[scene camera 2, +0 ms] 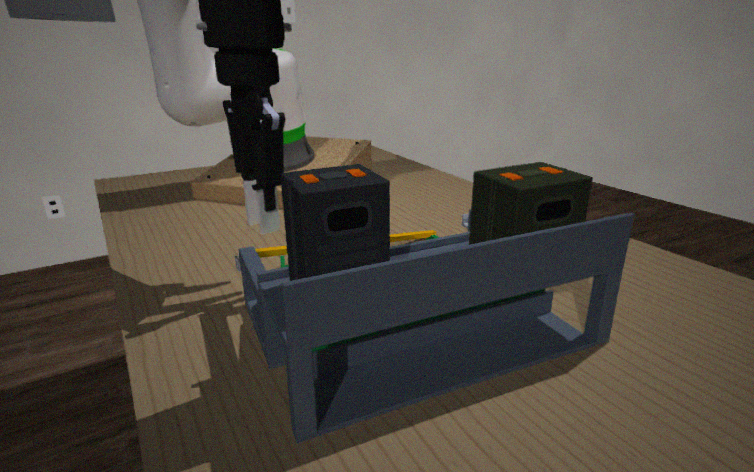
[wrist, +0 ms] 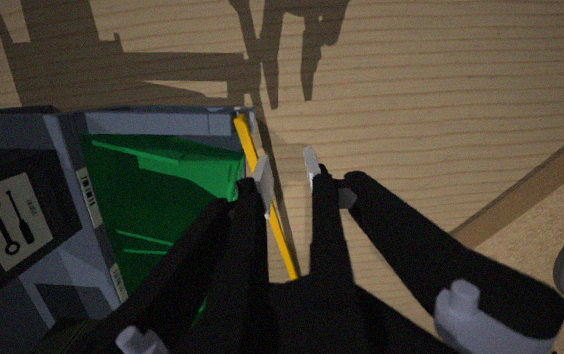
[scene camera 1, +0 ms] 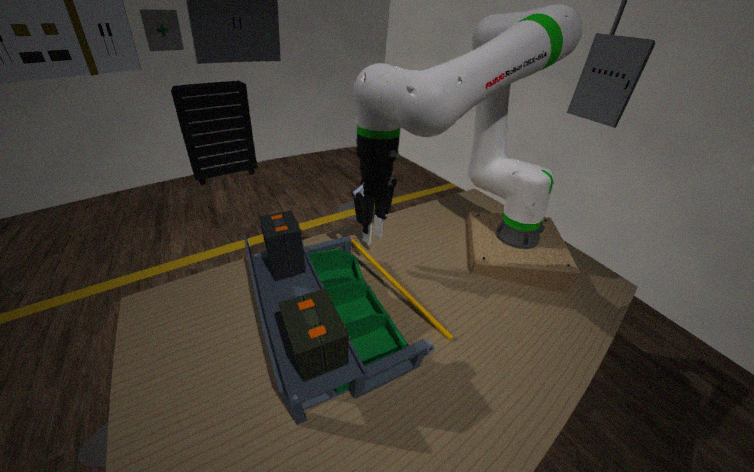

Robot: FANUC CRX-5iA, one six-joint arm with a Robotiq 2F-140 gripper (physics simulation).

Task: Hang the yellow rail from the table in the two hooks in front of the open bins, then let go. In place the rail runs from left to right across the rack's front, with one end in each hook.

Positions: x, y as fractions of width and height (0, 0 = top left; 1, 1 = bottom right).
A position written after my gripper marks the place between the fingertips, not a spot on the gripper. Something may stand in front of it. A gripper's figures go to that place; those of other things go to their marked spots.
Scene:
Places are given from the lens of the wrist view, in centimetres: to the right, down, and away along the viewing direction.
my gripper (wrist: 0.51, 0.46): 0, -1, 21
yellow rail (wrist: 0.43, 0.35): -4, -5, 20

